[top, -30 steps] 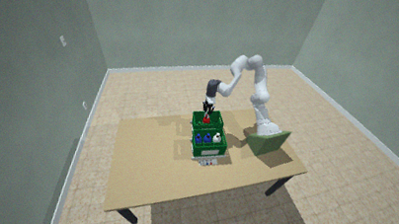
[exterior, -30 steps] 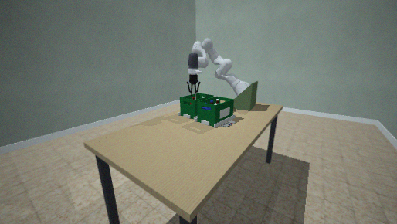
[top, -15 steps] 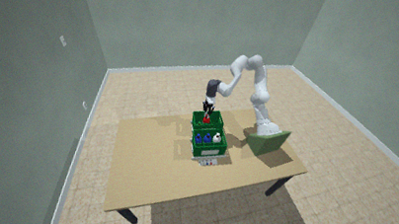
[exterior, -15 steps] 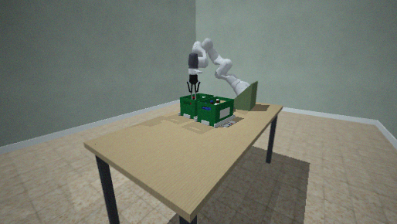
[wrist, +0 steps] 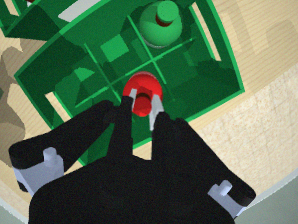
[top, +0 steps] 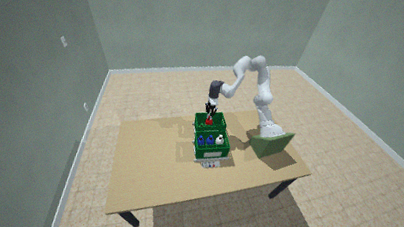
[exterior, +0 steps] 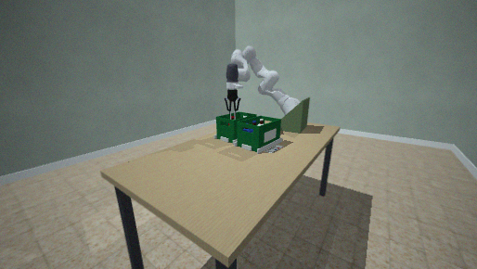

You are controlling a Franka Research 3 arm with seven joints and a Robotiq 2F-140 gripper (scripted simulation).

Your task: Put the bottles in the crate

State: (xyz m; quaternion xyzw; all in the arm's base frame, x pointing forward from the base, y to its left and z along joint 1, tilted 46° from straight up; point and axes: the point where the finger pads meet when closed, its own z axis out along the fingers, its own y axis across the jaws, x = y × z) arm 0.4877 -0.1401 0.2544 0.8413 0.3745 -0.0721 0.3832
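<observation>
The red-labelled bottle is 8 cm below my hand. From my hand the other things lie so: blue-capped bottle: 23 cm to the left, 8 cm below, 3 cm ahead; then white-capped bottle: 24 cm to the left, 8 cm below, 6 cm behind; then green-capped bottle: 9 cm to the left, 9 cm ahead, 8 cm below.
</observation>
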